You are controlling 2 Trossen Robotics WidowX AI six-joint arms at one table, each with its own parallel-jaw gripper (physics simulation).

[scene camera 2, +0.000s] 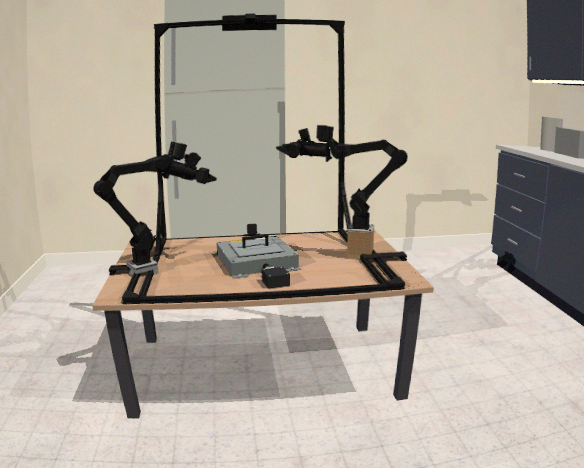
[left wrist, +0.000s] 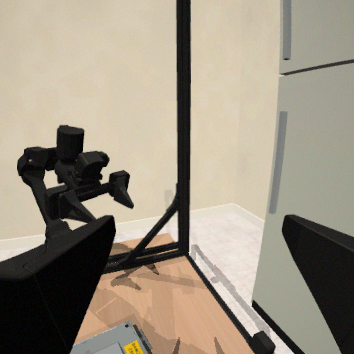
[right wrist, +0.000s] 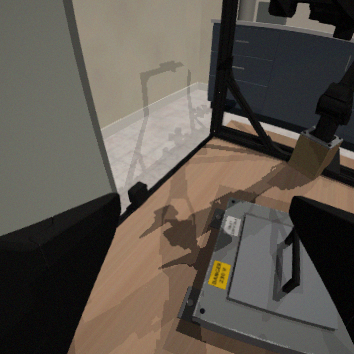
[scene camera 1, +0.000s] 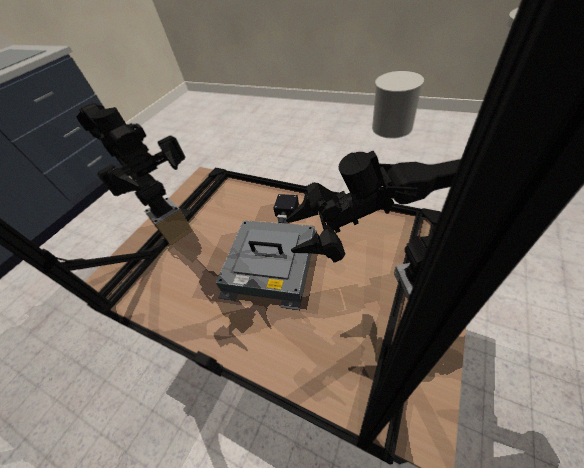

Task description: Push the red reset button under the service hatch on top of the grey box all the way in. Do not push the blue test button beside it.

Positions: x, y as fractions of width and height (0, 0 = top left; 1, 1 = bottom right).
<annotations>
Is my right gripper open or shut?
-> Open.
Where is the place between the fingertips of my right gripper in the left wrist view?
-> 0.33, 0.60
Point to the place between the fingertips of my right gripper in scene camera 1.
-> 0.50, 0.50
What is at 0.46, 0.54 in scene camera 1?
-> A service hatch.
</annotations>
